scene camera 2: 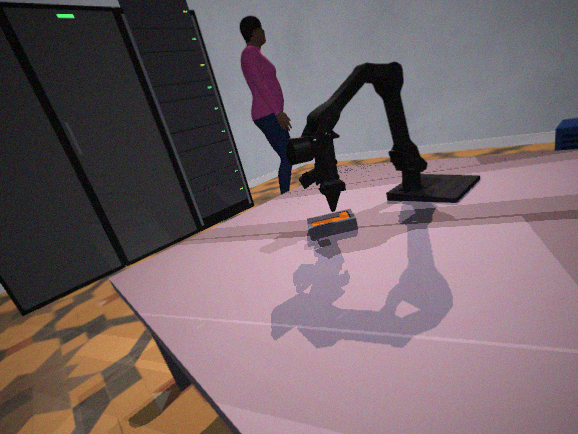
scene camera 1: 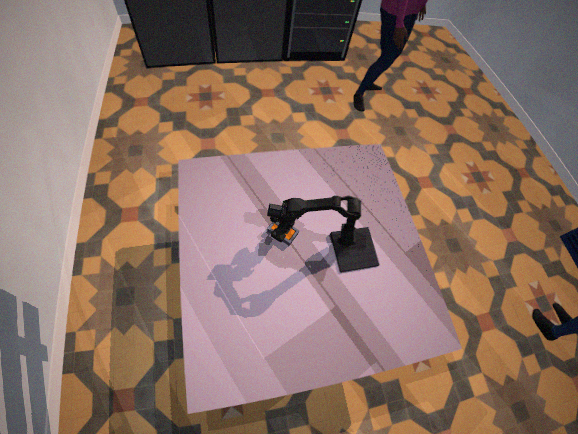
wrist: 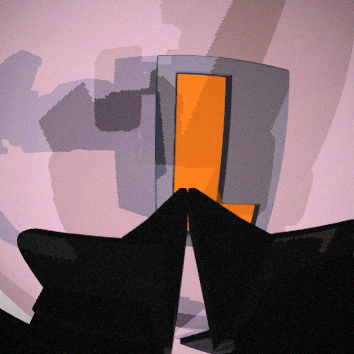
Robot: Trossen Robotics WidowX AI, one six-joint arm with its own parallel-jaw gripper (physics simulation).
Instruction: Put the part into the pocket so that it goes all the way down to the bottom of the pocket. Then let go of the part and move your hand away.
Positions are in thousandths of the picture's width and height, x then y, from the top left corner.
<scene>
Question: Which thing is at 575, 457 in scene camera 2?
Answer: My gripper.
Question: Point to a grey pocket block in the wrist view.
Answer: At 725, 281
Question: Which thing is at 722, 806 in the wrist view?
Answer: My gripper.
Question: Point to an orange L-shaped block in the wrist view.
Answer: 566, 278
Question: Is my gripper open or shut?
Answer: Shut.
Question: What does my gripper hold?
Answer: Nothing.
</scene>
